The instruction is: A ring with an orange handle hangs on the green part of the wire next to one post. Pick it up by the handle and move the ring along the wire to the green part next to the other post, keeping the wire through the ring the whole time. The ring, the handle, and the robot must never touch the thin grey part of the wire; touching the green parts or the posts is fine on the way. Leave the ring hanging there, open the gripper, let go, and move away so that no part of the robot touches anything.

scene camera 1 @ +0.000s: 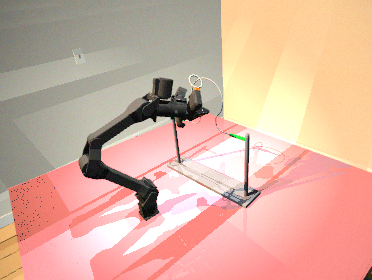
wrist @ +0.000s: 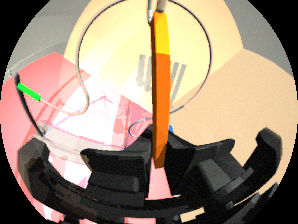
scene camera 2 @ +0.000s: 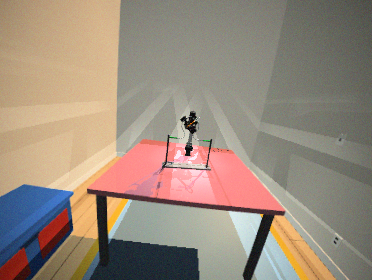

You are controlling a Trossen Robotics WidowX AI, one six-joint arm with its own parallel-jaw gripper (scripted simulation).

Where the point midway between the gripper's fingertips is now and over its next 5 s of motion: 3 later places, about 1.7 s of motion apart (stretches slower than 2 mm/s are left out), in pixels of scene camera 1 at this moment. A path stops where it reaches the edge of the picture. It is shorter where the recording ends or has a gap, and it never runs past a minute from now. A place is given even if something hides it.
My gripper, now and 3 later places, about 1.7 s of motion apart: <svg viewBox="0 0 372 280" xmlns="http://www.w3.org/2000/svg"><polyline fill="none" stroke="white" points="208,111 211,105 209,96 217,111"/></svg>
